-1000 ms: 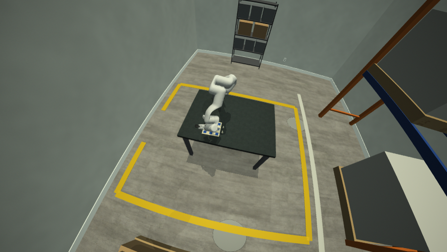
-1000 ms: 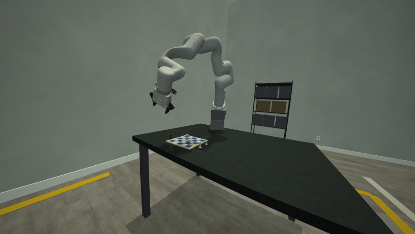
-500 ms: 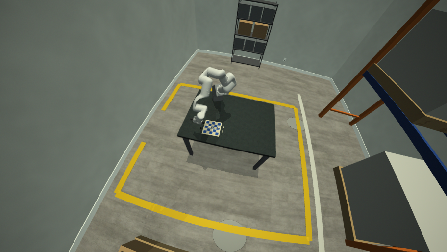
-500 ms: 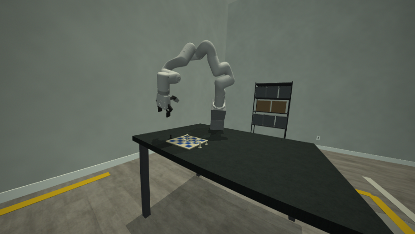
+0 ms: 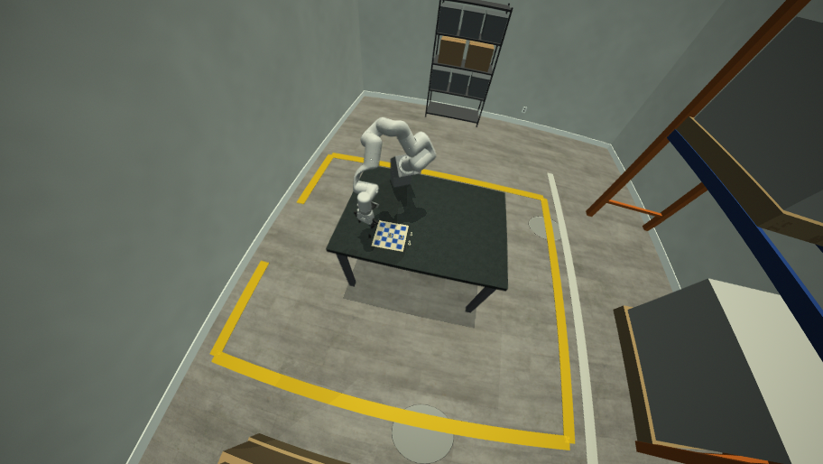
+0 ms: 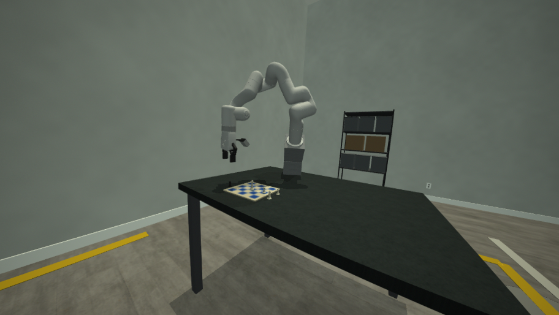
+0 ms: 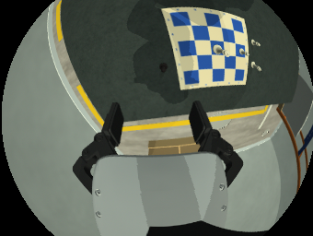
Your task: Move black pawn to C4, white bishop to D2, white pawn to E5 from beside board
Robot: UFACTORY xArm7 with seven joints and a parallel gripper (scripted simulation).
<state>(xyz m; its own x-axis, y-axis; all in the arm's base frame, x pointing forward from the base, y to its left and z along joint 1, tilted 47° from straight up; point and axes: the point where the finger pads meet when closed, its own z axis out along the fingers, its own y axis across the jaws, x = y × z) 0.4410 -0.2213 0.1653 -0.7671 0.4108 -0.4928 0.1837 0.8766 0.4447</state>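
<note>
My gripper is now 15 cm above the black pawn and 1 cm to the right of it. Round my hand: white piece: 14 cm to the left, 13 cm below, 5 cm behind; then cream chessboard: 16 cm below, 15 cm to the left, 5 cm behind.
</note>
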